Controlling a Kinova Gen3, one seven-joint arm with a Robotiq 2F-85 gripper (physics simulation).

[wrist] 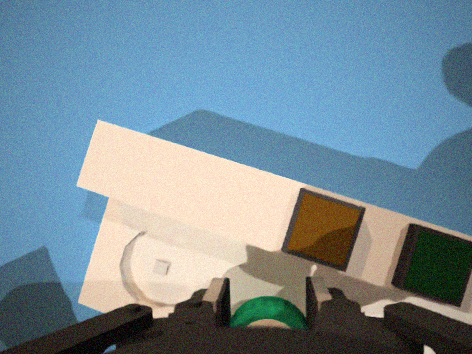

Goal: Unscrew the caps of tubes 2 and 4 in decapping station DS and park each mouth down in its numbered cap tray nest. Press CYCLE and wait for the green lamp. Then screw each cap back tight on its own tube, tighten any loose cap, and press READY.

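Frame: origin at the arm's base, x left, y back, z up, level; millimetres.
Seen in the pictures: gripper, fingertip midpoint: (267,300).
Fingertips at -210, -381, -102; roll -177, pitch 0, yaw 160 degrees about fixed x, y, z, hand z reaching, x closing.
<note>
A point is followed by its place in that frame, as x, y, z.
My gripper (267,300) {-210, -381, -102} is shut on a green cap (268,304) {-212, -383, -84} at the bottom middle of the wrist view. The cap's green rim and part of its pale centre show; its number is hidden. The cap is over the white cap tray (175,170) {-199, -442, -71}, to the right of a round nest (187,277) {-179, -401, -110} with a small square peg (161,267) {-169, -409, -108}. The gripper and cap hide the tray beneath them, so I cannot tell whether the cap touches it. The decapping station, its tubes and the CYCLE and READY buttons cannot be made out.
A dark-framed amber square (324,227) {-240, -406, -63} and a dark green square (437,265) {-270, -380, -63} sit on the tray to the right, beyond the fingers. The tray stands on a blue surface (225,60) {-231, -490, -116}. Dark shadows fall at the lower left and upper right.
</note>
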